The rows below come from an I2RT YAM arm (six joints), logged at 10 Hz.
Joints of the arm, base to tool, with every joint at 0 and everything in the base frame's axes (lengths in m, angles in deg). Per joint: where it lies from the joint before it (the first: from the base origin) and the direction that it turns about. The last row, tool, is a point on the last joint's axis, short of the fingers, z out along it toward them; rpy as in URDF.
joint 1: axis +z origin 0 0 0.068
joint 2: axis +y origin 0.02 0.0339 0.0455
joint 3: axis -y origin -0.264 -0.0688 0
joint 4: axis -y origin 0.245 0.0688 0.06
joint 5: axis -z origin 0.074 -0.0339 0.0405
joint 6: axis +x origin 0.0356 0 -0.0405
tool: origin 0 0 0 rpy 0 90 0
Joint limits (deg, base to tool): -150..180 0..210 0..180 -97..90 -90..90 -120..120
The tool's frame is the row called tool.
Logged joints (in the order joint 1, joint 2, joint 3, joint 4, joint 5, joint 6), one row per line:
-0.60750 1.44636 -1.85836 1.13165 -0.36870 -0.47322
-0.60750 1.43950 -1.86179 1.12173 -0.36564 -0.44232
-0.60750 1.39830 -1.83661 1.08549 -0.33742 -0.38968
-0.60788 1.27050 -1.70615 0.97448 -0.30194 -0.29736
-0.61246 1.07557 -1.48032 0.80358 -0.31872 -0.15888
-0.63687 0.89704 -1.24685 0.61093 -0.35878 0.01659
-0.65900 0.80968 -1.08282 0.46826 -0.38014 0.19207
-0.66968 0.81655 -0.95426 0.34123 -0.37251 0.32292
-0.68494 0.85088 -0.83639 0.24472 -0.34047 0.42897
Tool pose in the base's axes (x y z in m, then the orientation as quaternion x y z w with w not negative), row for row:
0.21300 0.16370 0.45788 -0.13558 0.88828 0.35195 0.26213
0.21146 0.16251 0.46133 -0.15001 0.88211 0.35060 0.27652
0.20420 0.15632 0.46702 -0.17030 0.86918 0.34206 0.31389
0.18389 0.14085 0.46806 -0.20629 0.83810 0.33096 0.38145
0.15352 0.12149 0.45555 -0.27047 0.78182 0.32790 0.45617
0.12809 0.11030 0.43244 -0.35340 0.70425 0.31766 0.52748
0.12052 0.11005 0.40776 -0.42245 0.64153 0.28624 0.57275
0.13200 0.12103 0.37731 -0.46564 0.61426 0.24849 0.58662
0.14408 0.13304 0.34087 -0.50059 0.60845 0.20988 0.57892
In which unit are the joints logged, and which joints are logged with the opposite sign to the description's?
The joints are logged in radians. Opposite sign: joint 1, joint 3, joint 4, joint 6.
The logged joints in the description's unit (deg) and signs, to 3 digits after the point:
34.807 82.870 106.476 -64.839 -21.125 27.114
34.807 82.477 106.673 -64.270 -20.950 25.343
34.807 80.117 105.230 -62.194 -19.333 22.327
34.829 72.794 97.755 -55.834 -17.300 17.037
35.091 61.626 84.816 -46.042 -18.261 9.103
36.490 51.397 71.439 -35.004 -20.557 -0.951
37.758 46.391 62.041 -26.829 -21.780 -11.005
38.370 46.785 54.675 -19.551 -21.343 -18.502
39.244 48.752 47.922 -14.021 -19.507 -24.578

